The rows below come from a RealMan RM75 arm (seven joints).
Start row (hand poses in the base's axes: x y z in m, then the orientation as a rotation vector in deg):
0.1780, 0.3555, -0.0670, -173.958, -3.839, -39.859
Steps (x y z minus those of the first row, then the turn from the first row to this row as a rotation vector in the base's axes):
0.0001, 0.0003, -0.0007, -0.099, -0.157, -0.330
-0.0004, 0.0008, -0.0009, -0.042, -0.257, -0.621
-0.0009, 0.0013, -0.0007, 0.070, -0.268, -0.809
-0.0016, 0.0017, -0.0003, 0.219, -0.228, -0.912
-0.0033, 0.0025, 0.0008, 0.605, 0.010, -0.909
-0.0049, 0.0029, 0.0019, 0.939, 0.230, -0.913
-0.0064, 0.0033, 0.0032, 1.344, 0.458, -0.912
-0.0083, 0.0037, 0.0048, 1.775, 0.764, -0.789
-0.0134, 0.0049, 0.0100, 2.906, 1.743, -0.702
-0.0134, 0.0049, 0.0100, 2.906, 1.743, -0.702
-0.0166, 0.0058, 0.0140, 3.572, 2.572, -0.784
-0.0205, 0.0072, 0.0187, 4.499, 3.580, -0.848
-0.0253, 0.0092, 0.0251, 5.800, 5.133, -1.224
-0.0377, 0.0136, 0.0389, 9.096, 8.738, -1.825
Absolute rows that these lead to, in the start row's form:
0.1781, 0.3558, -0.0677, -174.081, -3.379, -40.139
0.1776, 0.3563, -0.0679, -174.064, -2.919, -40.301
0.1771, 0.3568, -0.0677, -173.999, -2.594, -40.310
0.1764, 0.3572, -0.0673, -173.894, -2.383, -40.228
0.1747, 0.3580, -0.0662, -173.603, -2.244, -39.796
0.1731, 0.3584, -0.0651, -173.357, -2.113, -39.402
0.1716, 0.3588, -0.0638, -173.044, -1.965, -38.985
0.1697, 0.3592, -0.0622, -172.700, -1.991, -38.438
0.1646, 0.3604, -0.0570, -171.900, -1.700, -36.762
0.1646, 0.3604, -0.0570, -171.900, -1.700, -36.762
0.1614, 0.3613, -0.0530, -171.525, -1.328, -35.411
0.1575, 0.3627, -0.0483, -170.933, -0.890, -33.757
0.1527, 0.3647, -0.0419, -170.174, 0.142, -31.264
0.1403, 0.3691, -0.0281, -167.935, 2.182, -25.522

